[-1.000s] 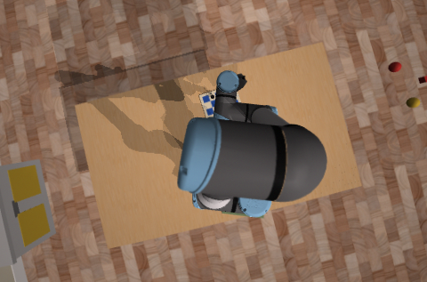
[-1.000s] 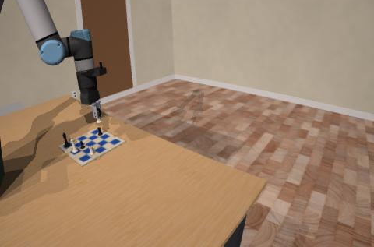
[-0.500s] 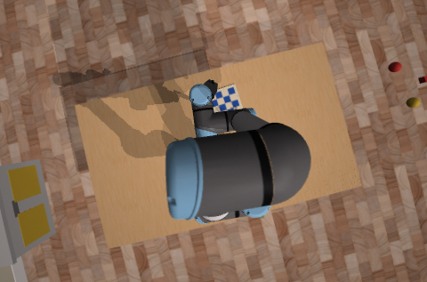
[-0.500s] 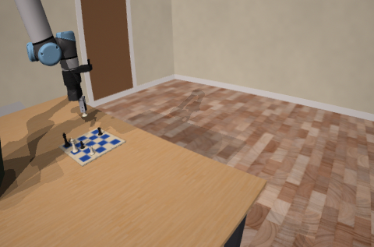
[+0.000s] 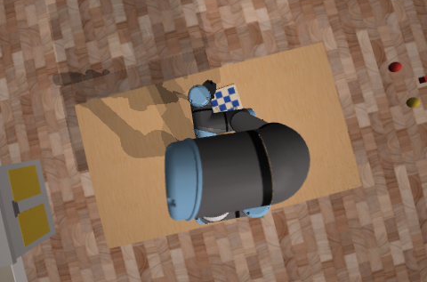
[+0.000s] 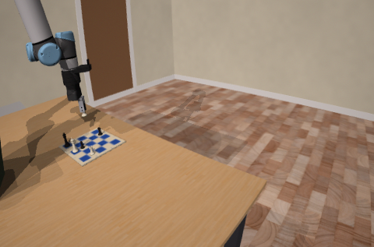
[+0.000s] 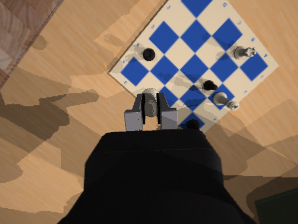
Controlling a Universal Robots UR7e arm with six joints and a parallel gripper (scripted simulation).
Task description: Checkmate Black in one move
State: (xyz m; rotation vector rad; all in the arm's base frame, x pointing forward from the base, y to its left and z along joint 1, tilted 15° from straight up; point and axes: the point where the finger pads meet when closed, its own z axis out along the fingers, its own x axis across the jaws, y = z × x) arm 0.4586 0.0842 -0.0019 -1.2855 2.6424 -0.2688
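My hand is 140 mm above the chessboard, 80 mm to the left of it and 30 mm past it. The rest, counted from my hand: white piece (110 mm below, 100 mm behind, 80 mm to the right); tall black piece (120 mm behind, 110 mm below, 10 mm to the right).
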